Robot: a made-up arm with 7 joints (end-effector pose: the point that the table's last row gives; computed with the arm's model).
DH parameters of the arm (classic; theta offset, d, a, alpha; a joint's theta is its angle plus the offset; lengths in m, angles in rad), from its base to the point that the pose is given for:
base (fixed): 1.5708 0.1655 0 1.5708
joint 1: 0 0.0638 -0.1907 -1.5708
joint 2: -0.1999 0 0.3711 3.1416
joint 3: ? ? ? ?
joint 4: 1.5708 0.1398 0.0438 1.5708
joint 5: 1.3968 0 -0.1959 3.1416
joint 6: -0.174 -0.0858 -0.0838 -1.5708
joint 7: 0.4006 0 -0.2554 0
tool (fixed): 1.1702 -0.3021 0 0
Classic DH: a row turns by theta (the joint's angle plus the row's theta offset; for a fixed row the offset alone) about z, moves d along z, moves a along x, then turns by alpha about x.
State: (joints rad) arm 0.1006 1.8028 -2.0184 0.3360 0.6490 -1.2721 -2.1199
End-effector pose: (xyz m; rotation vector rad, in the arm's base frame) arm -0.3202 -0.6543 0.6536 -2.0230 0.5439 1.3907
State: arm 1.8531 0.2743 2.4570 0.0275 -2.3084 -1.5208 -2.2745
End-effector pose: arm -0.5893 0.0602 0.3541 2.1032 -1.7311 1.4168
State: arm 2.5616 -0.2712 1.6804 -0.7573 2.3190 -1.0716 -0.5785
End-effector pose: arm -0.5219 -0.2075 -0.1640 0.3756 0.3844 1.2909
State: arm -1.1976 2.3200 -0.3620 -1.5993 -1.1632 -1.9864 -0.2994
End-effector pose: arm -0.3465 -0.1583 0.8941 -2.4422 1.6585 0.6542
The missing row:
joint 3: 1.3709 -0.1752 0.0341 -1.5708
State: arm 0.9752 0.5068 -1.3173 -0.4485 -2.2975 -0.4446 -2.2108
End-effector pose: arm 0.4406 0.3394 0.6947 1.1848 -1.7439 -0.7504
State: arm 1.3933 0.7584 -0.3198 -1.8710 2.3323 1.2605 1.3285
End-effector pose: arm -0.0813 -0.2467 0.5144 1.8601 0.8077 1.8818
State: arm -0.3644 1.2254 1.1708 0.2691 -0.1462 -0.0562 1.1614
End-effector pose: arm -0.3017 0.0314 -0.0440 -0.5492 0.0270 1.2254
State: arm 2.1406 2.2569 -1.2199 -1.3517 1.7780 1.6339 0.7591
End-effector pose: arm -0.2093 -0.0311 -0.3660 -1.5769 -1.3327 1.2788
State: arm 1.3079 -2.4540 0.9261 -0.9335 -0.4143 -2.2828 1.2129
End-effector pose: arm 0.1609 -0.5619 -0.5106 -0.7716 -0.5251 -2.7645
